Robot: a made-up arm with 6 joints. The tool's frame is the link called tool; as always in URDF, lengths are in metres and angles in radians. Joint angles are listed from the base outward. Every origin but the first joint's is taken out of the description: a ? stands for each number. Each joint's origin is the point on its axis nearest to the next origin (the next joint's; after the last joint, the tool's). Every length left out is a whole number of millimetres.
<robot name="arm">
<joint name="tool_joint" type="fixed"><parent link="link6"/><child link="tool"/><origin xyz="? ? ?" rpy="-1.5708 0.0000 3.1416"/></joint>
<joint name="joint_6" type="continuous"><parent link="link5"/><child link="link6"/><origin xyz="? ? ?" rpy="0.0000 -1.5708 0.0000"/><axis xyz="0 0 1"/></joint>
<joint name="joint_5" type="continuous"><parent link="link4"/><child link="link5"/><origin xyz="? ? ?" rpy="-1.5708 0.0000 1.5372"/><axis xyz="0 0 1"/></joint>
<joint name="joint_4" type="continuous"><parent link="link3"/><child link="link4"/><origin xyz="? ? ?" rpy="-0.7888 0.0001 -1.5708"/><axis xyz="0 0 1"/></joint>
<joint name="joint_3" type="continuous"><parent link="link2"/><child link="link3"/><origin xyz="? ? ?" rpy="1.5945 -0.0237 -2.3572"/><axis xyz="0 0 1"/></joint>
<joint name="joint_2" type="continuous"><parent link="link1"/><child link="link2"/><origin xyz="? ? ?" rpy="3.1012 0.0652 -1.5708"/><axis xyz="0 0 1"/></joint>
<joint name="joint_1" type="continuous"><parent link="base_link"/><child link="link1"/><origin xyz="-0.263 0.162 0.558" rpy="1.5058 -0.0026 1.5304"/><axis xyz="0 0 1"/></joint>
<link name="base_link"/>
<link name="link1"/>
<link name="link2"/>
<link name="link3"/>
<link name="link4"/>
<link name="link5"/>
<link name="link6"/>
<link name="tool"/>
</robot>
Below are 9 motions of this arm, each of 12 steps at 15 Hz.
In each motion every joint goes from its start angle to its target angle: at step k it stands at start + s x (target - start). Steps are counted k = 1, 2, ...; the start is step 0. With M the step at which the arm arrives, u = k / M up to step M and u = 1 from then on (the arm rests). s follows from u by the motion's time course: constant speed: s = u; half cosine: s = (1 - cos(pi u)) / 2; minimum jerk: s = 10 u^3 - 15 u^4 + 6 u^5.
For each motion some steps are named. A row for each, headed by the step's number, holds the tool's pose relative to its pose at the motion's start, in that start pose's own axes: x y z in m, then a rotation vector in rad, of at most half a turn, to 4 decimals.
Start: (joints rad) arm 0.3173 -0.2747 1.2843 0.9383 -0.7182 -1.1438
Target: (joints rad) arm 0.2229 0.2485 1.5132 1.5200 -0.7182 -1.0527
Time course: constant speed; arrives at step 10
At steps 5, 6, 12:
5: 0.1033 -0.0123 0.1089 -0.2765 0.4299 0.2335
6: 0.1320 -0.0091 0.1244 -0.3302 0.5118 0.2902
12: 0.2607 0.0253 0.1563 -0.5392 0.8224 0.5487

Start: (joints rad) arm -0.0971 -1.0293 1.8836 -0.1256 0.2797 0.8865
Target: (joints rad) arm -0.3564 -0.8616 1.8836 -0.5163 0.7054 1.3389
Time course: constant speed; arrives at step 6
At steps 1, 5, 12:
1: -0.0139 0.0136 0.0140 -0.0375 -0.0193 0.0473
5: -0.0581 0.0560 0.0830 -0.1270 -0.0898 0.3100
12: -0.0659 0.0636 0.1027 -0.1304 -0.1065 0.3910

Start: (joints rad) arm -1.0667 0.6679 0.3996 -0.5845 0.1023 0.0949
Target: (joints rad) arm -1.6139 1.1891 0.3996 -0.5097 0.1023 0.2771
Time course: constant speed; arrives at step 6
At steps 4, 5, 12:
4: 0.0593 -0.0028 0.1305 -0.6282 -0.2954 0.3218
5: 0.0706 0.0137 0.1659 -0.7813 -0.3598 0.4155
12: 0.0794 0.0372 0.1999 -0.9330 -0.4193 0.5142

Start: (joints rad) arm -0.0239 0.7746 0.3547 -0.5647 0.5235 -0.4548
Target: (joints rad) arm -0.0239 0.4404 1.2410 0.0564 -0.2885 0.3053
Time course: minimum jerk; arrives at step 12
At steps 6, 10, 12:
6: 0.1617 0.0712 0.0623 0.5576 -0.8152 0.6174
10: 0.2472 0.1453 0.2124 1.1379 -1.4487 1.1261
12: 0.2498 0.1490 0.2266 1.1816 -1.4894 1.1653

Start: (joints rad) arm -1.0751 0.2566 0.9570 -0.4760 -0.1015 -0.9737
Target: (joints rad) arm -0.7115 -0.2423 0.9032 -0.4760 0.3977 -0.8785
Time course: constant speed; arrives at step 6
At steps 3, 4, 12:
3: 0.0173 0.0321 -0.0470 0.2568 -0.1373 -0.0769
4: 0.0228 0.0477 -0.0574 0.3450 -0.1661 -0.1035
12: 0.0319 0.0839 -0.0686 0.5220 -0.1983 -0.1537

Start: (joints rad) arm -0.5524 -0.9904 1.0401 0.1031 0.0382 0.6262
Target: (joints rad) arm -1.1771 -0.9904 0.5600 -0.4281 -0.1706 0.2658
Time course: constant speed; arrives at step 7
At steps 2, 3, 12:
2: -0.0581 0.0146 0.0662 -0.1241 0.3071 -0.1000
3: -0.0790 0.0231 0.1036 -0.2028 0.4459 -0.1504
12: -0.1164 0.0764 0.2523 -0.6125 0.8635 -0.3599

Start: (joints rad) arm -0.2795 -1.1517 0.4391 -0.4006 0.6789 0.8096
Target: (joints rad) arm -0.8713 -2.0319 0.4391 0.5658 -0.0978 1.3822
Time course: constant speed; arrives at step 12
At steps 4, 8, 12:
4: 0.0010 0.0151 -0.0883 0.3981 -0.3521 -0.1283
8: 0.0190 0.0444 -0.1712 0.7968 -0.6574 -0.3018
12: 0.0539 0.0818 -0.2368 1.1973 -0.8935 -0.5057

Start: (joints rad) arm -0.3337 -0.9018 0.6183 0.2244 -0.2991 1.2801
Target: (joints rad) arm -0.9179 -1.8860 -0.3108 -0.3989 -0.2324 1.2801
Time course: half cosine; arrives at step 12
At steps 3, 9, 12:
3: -0.0473 0.0287 0.0587 -0.2007 -0.0012 -0.1084
9: -0.1566 0.2874 0.2322 -1.1180 0.1818 -0.6046
12: -0.1465 0.3434 0.2426 -1.2913 0.2669 -0.6943

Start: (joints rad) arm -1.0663 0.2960 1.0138 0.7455 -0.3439 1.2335
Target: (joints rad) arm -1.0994 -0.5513 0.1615 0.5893 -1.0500 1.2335
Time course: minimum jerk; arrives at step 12
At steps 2, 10, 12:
2: -0.0093 0.0052 0.0089 -0.0237 -0.0219 -0.0495
10: -0.2182 0.2828 0.0123 -0.2258 -0.8643 -1.4246
12: -0.2203 0.2959 0.0053 -0.2171 -0.9029 -1.4776

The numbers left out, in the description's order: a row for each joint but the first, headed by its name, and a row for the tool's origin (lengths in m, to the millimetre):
tool: 0.011 -0.019 0.000
joint_6: -0.015 0.003 0.000
joint_5: -0.093 -0.215 0.000
joint_4: -0.163 -0.044 0.000
joint_3: 0.028 -0.119 0.000
joint_2: 0.098 0.136 0.000

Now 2 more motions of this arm.
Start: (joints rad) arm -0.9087 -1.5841 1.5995 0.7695 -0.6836 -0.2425
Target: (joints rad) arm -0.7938 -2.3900 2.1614 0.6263 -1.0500 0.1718
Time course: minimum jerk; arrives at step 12
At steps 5, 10, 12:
5: -0.0314 0.0148 0.0816 -0.1563 -0.4142 0.0445
10: -0.1445 0.1083 0.1879 -0.5067 -1.0407 0.1923
12: -0.1522 0.1162 0.1912 -0.5295 -1.0713 0.2031

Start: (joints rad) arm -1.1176 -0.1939 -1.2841 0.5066 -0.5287 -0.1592
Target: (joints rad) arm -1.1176 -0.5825 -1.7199 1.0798 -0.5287 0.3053
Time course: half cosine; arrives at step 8
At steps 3, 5, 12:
3: 0.0106 -0.0076 -0.0181 0.1107 0.0558 0.0864
5: 0.0204 -0.0106 -0.0491 0.2794 0.1159 0.1770
12: 0.0228 -0.0064 -0.0792 0.4379 0.1577 0.2288

